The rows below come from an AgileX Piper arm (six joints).
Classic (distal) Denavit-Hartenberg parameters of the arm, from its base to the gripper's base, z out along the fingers. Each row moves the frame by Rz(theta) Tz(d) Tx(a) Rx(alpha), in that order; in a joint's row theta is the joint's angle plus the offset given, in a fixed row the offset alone. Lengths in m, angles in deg.
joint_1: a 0; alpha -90; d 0.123; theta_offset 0
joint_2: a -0.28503; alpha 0; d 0; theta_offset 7.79
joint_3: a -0.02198; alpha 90; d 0; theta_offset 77.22
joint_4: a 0; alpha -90; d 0.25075; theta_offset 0
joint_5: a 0; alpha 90; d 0; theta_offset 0
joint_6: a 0; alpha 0; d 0.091; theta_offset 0
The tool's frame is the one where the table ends.
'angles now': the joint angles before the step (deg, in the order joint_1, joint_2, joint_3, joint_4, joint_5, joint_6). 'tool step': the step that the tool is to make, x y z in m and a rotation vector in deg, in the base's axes. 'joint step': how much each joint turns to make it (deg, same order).
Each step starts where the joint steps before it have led.
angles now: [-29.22 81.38 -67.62 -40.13 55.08 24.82]
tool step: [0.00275 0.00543 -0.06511 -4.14 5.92 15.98]
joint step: [0.00 0.91 14.87 -10.36 -18.35 -0.80]
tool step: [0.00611 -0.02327 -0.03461 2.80 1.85 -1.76]
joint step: [-3.87 6.89 0.24 -2.10 -4.54 2.88]
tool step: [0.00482 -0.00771 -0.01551 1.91 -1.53 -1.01]
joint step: [-1.23 3.06 0.00 -0.97 -3.19 3.35]
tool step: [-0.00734 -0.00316 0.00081 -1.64 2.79 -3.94]
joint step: [-0.01 0.00 0.00 -2.92 4.81 3.23]
